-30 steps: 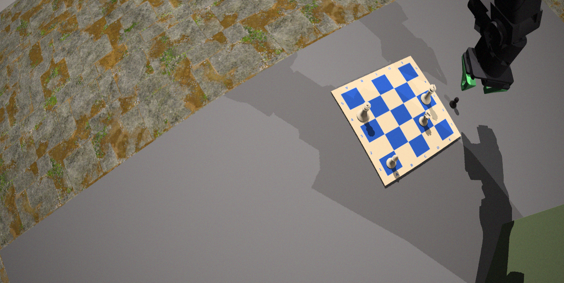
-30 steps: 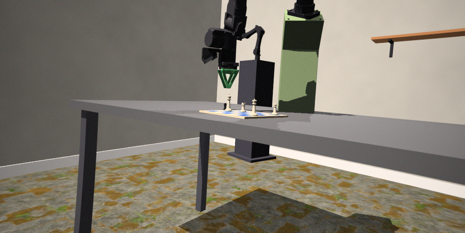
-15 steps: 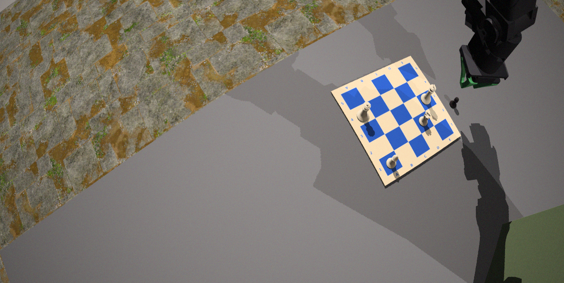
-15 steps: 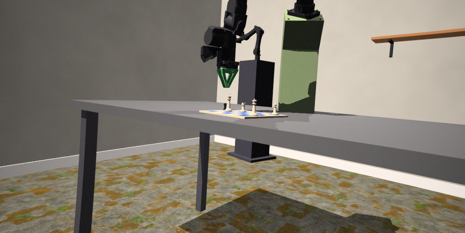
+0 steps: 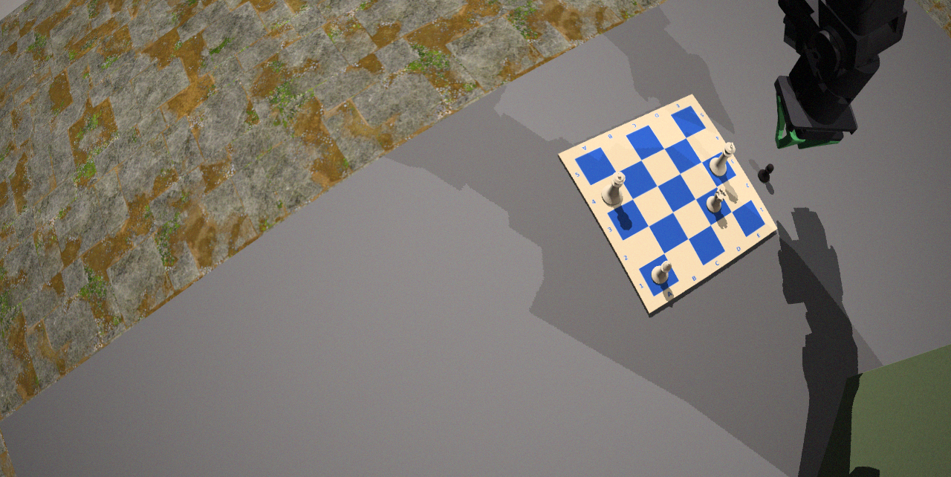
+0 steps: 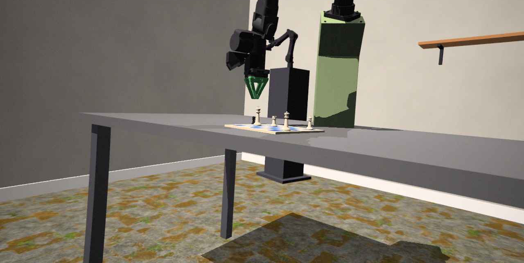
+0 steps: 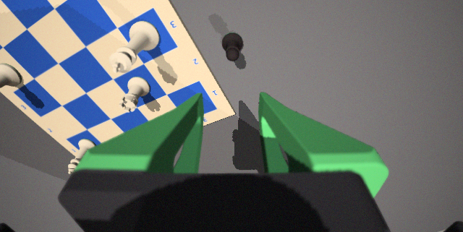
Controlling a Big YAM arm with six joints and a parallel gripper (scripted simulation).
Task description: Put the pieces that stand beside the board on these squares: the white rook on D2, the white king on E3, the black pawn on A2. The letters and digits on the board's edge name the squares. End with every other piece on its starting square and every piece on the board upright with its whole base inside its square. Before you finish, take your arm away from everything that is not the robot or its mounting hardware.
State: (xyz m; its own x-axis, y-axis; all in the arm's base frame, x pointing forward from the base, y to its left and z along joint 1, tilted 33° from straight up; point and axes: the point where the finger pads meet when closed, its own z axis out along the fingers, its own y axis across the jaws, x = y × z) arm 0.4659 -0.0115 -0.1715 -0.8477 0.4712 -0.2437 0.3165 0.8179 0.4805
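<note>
My hand is 90 mm above the black pawn. Round my hand: board 140 mm to the left, 100 mm below, 30 mm ahead; then white pawn 210 mm to the left, 70 mm below, 60 mm behind; then white king 70 mm to the left, 60 mm below, 40 mm ahead.
</note>
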